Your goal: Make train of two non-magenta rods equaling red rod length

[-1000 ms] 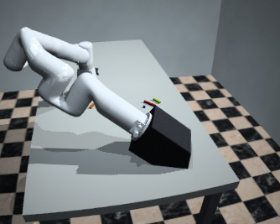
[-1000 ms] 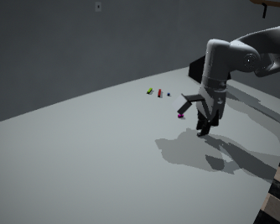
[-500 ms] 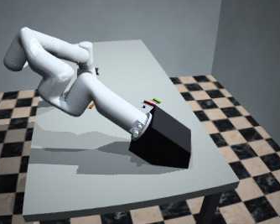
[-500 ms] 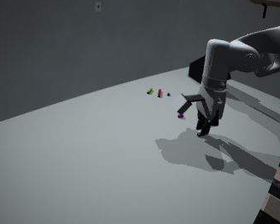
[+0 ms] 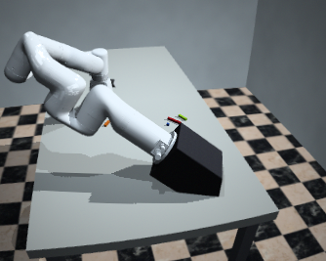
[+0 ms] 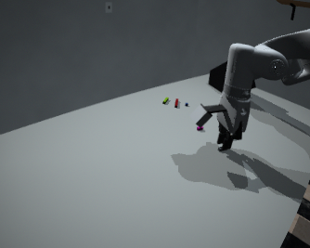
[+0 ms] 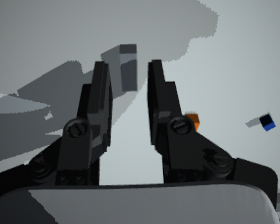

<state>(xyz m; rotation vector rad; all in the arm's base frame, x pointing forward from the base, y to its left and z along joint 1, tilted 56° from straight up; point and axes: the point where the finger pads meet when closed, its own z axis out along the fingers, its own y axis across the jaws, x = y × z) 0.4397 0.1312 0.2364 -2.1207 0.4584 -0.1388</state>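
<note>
Now: the grey rod 3 cm below my hand. Round my hand: red rod 6 cm behind, 33 cm to the right, 3 cm below; then magenta rod 1 cm behind, 13 cm to the right, 3 cm below; then orange rod 8 cm behind, 3 cm to the right, 3 cm below.
</note>
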